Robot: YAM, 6 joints.
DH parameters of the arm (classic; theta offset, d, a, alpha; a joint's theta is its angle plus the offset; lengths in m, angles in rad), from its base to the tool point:
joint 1: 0 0.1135 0.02 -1.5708
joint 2: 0 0 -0.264 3.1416
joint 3: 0.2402 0 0.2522 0
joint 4: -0.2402 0 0.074 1.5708
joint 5: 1.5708 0 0 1.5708
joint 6: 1.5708 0.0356 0 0
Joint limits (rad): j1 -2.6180..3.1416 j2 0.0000..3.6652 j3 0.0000..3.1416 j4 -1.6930..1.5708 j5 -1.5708..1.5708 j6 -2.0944..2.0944
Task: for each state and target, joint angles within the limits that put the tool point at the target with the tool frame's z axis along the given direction. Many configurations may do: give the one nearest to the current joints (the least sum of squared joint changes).
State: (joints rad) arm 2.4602 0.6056 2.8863 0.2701 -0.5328 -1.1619
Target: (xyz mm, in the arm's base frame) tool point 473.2 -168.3 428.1 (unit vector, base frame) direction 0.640 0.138 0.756
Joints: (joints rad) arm 2.7745 0.3441 2.6631 -0.1212 0.3666 -1.1619
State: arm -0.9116 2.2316 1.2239 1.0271 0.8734 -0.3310
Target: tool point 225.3 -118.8 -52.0 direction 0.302 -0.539 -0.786
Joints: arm -0.4346 2.4102 0.5210 0.8858 0.3702 -0.3310
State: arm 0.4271 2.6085 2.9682 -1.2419 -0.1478 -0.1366
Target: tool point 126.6 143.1 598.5 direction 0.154 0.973 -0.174
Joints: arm 0.7304 1.8259 3.1413 -1.5394 -0.6711 -0.1366
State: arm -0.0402 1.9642 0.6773 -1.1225 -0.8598 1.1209
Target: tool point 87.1 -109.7 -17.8 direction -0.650 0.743 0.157
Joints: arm -0.8902 2.7398 0.8705 -1.4301 0.0376 1.1209
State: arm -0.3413 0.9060 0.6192 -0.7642 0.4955 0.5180
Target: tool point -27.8 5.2 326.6 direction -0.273 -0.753 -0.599
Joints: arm -1.0565 0.3233 1.0415 -1.5728 0.6535 0.5180
